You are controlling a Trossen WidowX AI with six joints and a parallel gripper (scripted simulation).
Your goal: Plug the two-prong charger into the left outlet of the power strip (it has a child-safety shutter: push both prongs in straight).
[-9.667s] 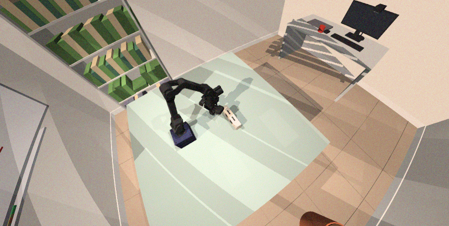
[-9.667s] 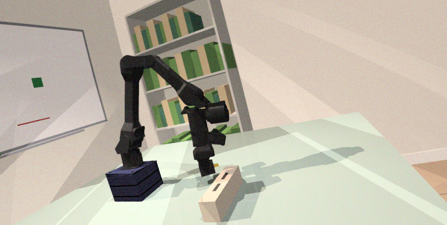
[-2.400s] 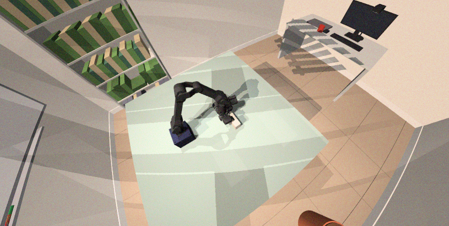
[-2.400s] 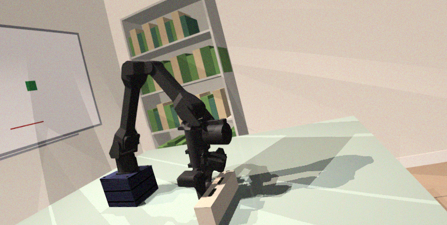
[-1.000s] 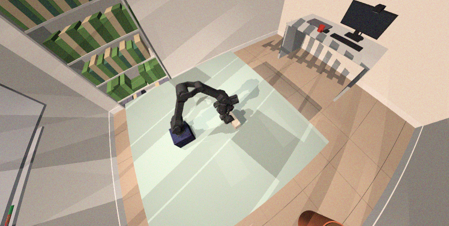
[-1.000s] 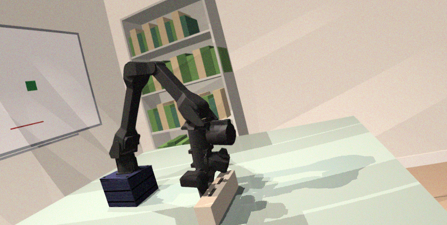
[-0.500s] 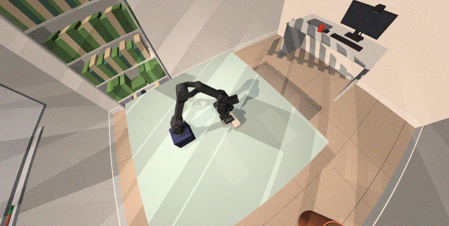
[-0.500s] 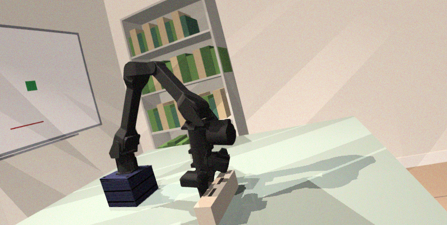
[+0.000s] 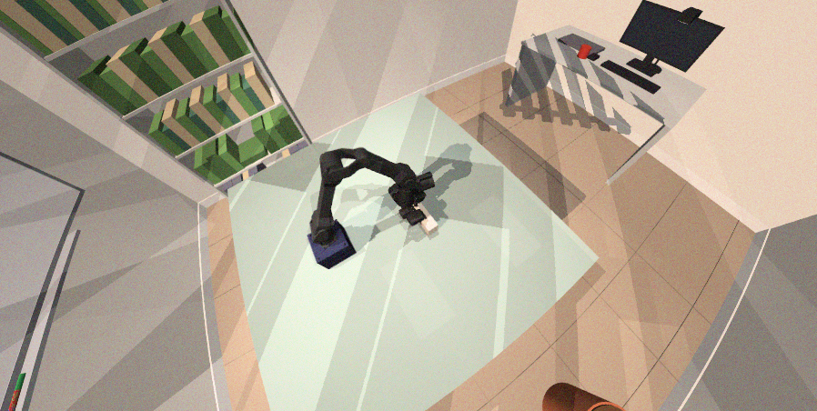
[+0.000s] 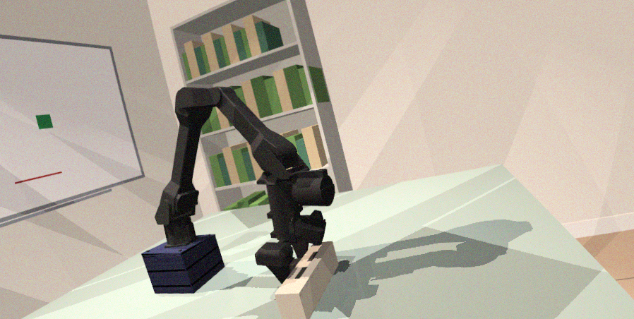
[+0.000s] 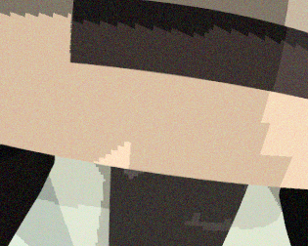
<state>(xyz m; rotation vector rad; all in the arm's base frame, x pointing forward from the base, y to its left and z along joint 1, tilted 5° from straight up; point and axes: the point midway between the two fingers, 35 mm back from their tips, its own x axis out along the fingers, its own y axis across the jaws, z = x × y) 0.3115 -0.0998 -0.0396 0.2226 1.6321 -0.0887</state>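
Now: the black two-prong charger 2 cm ahead of my gripper tip and 1 cm above it.
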